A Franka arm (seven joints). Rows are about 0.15 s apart.
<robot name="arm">
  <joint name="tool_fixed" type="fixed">
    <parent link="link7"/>
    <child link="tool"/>
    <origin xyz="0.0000 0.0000 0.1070" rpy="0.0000 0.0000 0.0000"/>
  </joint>
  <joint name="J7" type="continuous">
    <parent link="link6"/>
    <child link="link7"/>
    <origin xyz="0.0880 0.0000 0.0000" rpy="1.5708 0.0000 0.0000"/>
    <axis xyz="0 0 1"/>
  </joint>
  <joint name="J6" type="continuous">
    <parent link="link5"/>
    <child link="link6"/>
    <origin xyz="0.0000 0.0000 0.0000" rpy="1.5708 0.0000 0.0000"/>
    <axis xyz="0 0 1"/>
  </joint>
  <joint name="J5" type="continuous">
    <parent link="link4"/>
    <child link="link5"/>
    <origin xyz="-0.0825 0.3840 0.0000" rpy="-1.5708 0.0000 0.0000"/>
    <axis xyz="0 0 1"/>
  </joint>
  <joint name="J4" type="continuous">
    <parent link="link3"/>
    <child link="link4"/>
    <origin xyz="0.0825 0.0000 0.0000" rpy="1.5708 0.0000 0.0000"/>
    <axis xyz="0 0 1"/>
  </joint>
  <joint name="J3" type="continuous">
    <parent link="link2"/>
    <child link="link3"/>
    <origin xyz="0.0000 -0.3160 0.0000" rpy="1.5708 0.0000 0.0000"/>
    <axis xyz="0 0 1"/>
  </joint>
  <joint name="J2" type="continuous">
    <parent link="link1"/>
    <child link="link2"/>
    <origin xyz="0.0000 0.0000 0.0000" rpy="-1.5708 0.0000 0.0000"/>
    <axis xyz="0 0 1"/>
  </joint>
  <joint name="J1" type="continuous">
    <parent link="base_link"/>
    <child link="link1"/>
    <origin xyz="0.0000 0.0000 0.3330" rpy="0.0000 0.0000 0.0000"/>
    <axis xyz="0 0 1"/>
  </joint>
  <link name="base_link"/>
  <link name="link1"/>
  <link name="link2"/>
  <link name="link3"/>
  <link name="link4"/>
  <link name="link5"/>
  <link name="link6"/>
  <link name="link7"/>
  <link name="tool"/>
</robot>
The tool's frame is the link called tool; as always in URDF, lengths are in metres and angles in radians. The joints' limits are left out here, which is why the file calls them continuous.
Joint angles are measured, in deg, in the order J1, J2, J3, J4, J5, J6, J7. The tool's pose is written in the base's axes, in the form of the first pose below.
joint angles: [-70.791, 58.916, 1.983, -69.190, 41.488, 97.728, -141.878]
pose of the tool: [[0.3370 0.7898 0.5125 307.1], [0.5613 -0.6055 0.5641 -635.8], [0.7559 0.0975 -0.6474 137.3], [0 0 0 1]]
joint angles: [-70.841, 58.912, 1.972, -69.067, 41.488, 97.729, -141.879]
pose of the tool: [[0.3371 0.7891 0.5134 306.6], [0.5626 -0.6061 0.5622 -636.7], [0.7549 0.0993 -0.6483 138.2], [0 0 0 1]]
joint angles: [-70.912, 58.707, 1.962, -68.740, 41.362, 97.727, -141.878]
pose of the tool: [[0.3362 0.7889 0.5144 306.3], [0.5696 -0.6053 0.5560 -639.3], [0.7500 0.1061 -0.6529 142.8], [0 0 0 1]]
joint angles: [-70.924, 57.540, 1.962, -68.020, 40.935, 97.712, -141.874]
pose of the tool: [[0.3299 0.7906 0.5158 307.8], [0.5954 -0.5983 0.5363 -646.1], [0.7326 0.1302 -0.6681 161.9], [0 0 0 1]]
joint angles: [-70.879, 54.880, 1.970, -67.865, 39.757, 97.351, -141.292]
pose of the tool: [[0.3276 0.7965 0.5081 309.5], [0.6286 -0.5853 0.5122 -652.2], [0.7054 0.1516 -0.6925 195.0], [0 0 0 1]]
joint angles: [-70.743, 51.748, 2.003, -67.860, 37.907, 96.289, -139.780]
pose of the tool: [[0.3342 0.8060 0.4885 311.2], [0.6552 -0.5713 0.4944 -654.9], [0.6775 0.1548 -0.7190 232.4], [0 0 0 1]]
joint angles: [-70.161, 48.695, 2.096, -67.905, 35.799, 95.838, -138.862]
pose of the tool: [[0.3327 0.8209 0.4641 317.2], [0.6931 -0.5466 0.4700 -654.3], [0.6395 0.1653 -0.7508 268.5], [0 0 0 1]]
